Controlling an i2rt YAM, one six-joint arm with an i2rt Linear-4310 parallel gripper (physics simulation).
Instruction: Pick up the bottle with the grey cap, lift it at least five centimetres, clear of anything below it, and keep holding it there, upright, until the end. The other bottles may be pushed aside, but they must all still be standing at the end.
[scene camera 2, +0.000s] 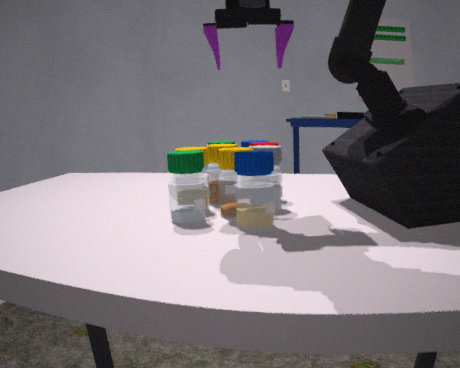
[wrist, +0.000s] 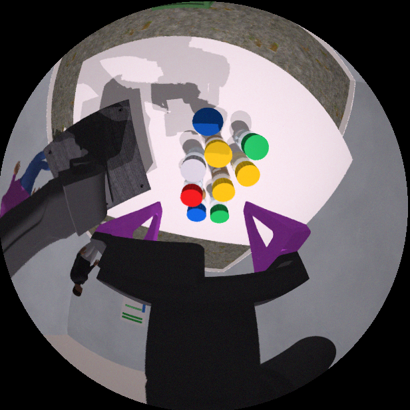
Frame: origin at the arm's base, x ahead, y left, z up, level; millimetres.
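Seen in the pictures: gripper, between the fingertips: (scene camera 2: 249, 68); arm's base, origin of its link: (scene camera 2: 393, 117).
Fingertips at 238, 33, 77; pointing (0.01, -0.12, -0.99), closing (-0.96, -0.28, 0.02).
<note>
Offsets run from my fingertips to a thing's middle, as dx, dy, dz. Level surfaces: height alone.
The bottle with the grey cap (wrist: 193, 170) stands in the bottle group in the wrist view, with a red-capped bottle (wrist: 191, 195) close by it and a yellow-capped bottle (wrist: 218, 153) beside it. In the scene view part of its pale grey cap {-17, -26, -141} (scene camera 2: 275, 152) shows at the right of the group, behind the front blue-capped bottle {-17, +79, -181} (scene camera 2: 254, 163) (wrist: 207, 121), which hides most of its body. My gripper (scene camera 2: 249, 68) (wrist: 202, 205) is open and empty, with its purple fingers wide apart, high above the bottles.
Other standing bottles are a green-capped one {+88, +65, -181} (scene camera 2: 186, 162) (wrist: 256, 147), more yellow-capped ones (wrist: 247, 174) (wrist: 223, 190), and a smaller-looking blue cap (wrist: 196, 213) and green cap (wrist: 219, 214). The dark arm base (scene camera 2: 400, 160) (wrist: 125, 155) stands beside the group on the white table {dz -234} (scene camera 2: 100, 250) (wrist: 300, 150).
</note>
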